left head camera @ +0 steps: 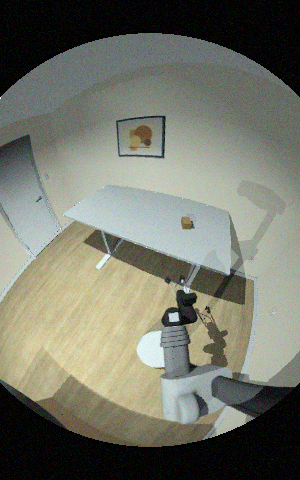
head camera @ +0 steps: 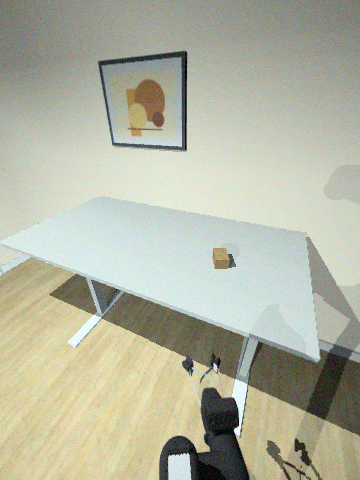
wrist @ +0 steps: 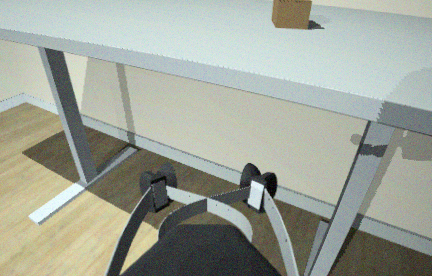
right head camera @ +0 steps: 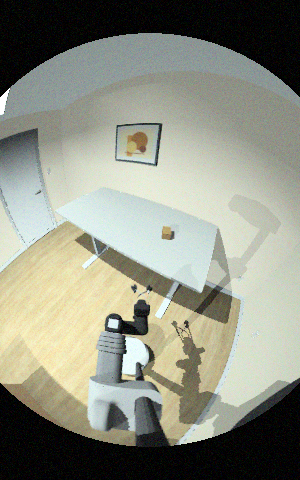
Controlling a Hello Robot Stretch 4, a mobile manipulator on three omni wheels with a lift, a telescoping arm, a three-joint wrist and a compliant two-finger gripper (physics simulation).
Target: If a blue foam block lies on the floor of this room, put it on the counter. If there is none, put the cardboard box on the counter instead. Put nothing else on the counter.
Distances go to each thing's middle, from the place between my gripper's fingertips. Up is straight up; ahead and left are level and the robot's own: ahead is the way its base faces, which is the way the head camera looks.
I see my gripper 112 cm short of the framed picture (head camera: pixel 146 96), 69 cm below it and 20 cm to the right of it.
